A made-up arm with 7 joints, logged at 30 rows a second.
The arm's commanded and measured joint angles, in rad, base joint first. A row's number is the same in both.
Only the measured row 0 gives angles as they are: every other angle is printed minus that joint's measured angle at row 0.
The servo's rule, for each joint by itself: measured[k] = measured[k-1] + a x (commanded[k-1-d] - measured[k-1]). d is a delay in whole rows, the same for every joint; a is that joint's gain. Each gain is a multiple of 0.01, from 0.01 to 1. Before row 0 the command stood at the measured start. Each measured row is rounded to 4 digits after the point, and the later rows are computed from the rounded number. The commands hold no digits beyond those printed.
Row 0, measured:
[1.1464, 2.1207, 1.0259, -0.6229, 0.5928, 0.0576, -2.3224]
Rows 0 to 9, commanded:
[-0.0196, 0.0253, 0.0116, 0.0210, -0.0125, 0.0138, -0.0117]
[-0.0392, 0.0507, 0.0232, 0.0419, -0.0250, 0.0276, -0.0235]
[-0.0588, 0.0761, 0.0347, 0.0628, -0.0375, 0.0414, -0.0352]
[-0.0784, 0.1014, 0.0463, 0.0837, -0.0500, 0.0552, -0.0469]
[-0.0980, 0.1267, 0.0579, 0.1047, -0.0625, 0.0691, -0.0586]
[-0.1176, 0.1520, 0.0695, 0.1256, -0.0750, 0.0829, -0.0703]
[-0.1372, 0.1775, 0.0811, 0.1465, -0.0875, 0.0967, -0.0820]
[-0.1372, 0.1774, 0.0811, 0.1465, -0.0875, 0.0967, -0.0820]
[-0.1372, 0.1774, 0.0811, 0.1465, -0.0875, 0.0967, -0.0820]
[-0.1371, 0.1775, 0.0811, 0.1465, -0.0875, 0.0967, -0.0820]
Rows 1 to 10, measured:
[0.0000, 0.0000, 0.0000, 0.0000, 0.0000, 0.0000, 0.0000]
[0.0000, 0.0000, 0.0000, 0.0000, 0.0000, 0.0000, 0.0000]
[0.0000, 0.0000, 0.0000, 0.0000, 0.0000, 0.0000, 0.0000]
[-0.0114, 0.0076, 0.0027, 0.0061, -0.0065, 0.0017, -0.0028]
[-0.0275, 0.0205, 0.0074, 0.0165, -0.0161, 0.0048, -0.0078]
[-0.0457, 0.0372, 0.0137, 0.0299, -0.0272, 0.0092, -0.0144]
[-0.0647, 0.0565, 0.0212, 0.0455, -0.0391, 0.0147, -0.0222]
[-0.0840, 0.0776, 0.0296, 0.0627, -0.0513, 0.0212, -0.0309]
[-0.1035, 0.0999, 0.0388, 0.0809, -0.0636, 0.0286, -0.0404]
[-0.1230, 0.1232, 0.0485, 0.0999, -0.0760, 0.0368, -0.0504]
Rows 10 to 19, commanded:
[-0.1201, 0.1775, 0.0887, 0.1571, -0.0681, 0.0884, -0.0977]
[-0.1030, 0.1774, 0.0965, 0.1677, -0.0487, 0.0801, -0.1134]
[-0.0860, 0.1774, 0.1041, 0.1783, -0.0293, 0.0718, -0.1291]
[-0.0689, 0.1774, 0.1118, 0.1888, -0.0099, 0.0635, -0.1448]
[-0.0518, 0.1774, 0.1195, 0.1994, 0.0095, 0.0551, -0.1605]
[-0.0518, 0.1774, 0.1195, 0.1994, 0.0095, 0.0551, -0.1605]
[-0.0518, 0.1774, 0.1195, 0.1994, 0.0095, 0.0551, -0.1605]
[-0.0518, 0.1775, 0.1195, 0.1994, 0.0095, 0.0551, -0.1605]
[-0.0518, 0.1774, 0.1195, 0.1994, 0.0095, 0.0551, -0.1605]
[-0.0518, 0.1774, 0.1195, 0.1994, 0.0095, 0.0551, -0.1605]
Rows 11 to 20, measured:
[-0.1312, 0.1395, 0.0560, 0.1134, -0.0820, 0.0440, -0.0580]
[-0.1347, 0.1509, 0.0618, 0.1230, -0.0849, 0.0503, -0.0638]
[-0.1361, 0.1589, 0.0662, 0.1298, -0.0863, 0.0559, -0.0682]
[-0.1268, 0.1645, 0.0714, 0.1377, -0.0768, 0.0598, -0.0753]
[-0.1130, 0.1684, 0.0772, 0.1464, -0.0622, 0.0622, -0.0844]
[-0.0973, 0.1711, 0.0834, 0.1557, -0.0451, 0.0634, -0.0951]
[-0.0808, 0.1730, 0.0899, 0.1653, -0.0268, 0.0634, -0.1070]
[-0.0640, 0.1743, 0.0967, 0.1752, -0.0079, 0.0624, -0.1198]
[-0.0569, 0.1752, 0.1019, 0.1822, 0.0011, 0.0615, -0.1296]
[-0.0539, 0.1759, 0.1059, 0.1872, 0.0055, 0.0607, -0.1370]

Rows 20 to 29, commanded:
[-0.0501, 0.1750, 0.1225, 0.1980, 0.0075, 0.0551, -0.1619]
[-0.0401, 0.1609, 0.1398, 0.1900, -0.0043, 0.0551, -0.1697]
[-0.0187, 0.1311, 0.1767, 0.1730, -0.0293, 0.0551, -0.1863]
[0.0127, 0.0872, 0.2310, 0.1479, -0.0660, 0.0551, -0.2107]
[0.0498, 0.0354, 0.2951, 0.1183, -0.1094, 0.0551, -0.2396]
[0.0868, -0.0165, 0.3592, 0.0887, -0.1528, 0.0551, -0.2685]
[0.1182, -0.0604, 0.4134, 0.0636, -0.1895, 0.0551, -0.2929]
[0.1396, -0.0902, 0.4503, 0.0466, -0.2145, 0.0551, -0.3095]
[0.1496, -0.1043, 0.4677, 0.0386, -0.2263, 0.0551, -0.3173]
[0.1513, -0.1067, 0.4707, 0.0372, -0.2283, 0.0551, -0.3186]
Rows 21 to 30, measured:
[-0.0527, 0.1764, 0.1090, 0.1907, 0.0076, 0.0600, -0.1426]
[-0.0522, 0.1767, 0.1114, 0.1932, 0.0086, 0.0594, -0.1469]
[-0.0520, 0.1769, 0.1133, 0.1950, 0.0091, 0.0589, -0.1502]
[-0.0509, 0.1763, 0.1154, 0.1959, 0.0083, 0.0584, -0.1530]
[-0.0446, 0.1717, 0.1210, 0.1942, 0.0017, 0.0580, -0.1570]
[-0.0296, 0.1595, 0.1338, 0.1881, -0.0144, 0.0577, -0.1640]
[-0.0051, 0.1378, 0.1562, 0.1764, -0.0412, 0.0574, -0.1752]
[0.0267, 0.1071, 0.1881, 0.1596, -0.0767, 0.0571, -0.1907]
[0.0616, 0.0700, 0.2275, 0.1390, -0.1163, 0.0569, -0.2094]
[0.0944, 0.0309, 0.2703, 0.1171, -0.1544, 0.0567, -0.2294]

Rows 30 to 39, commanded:
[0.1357, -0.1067, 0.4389, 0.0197, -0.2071, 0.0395, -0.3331]
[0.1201, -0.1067, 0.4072, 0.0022, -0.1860, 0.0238, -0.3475]
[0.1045, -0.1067, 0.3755, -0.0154, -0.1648, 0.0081, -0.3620]
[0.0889, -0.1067, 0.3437, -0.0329, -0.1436, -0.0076, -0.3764]
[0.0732, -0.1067, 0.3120, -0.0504, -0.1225, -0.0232, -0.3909]
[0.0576, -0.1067, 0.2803, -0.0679, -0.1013, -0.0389, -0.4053]
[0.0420, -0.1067, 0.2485, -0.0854, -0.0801, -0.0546, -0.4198]
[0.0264, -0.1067, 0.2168, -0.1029, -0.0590, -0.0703, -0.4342]
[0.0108, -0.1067, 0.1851, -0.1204, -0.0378, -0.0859, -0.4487]
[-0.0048, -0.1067, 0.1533, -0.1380, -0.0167, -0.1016, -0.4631]
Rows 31 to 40, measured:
[0.1206, -0.0054, 0.3117, 0.0967, -0.1857, 0.0565, -0.2486]
[0.1374, -0.0351, 0.3476, 0.0799, -0.2068, 0.0563, -0.2651]
[0.1455, -0.0566, 0.3759, 0.0675, -0.2180, 0.0562, -0.2779]
[0.1398, -0.0716, 0.3904, 0.0536, -0.2123, 0.0542, -0.2911]
[0.1284, -0.0821, 0.3943, 0.0387, -0.1986, 0.0506, -0.3046]
[0.1145, -0.0895, 0.3900, 0.0230, -0.1810, 0.0455, -0.3184]
[0.0997, -0.0947, 0.3794, 0.0068, -0.1616, 0.0391, -0.3323]
[0.0843, -0.0983, 0.3639, -0.0098, -0.1413, 0.0316, -0.3464]
[0.0688, -0.1008, 0.3447, -0.0266, -0.1205, 0.0231, -0.3605]
[0.0533, -0.1026, 0.3226, -0.0437, -0.0995, 0.0138, -0.3747]

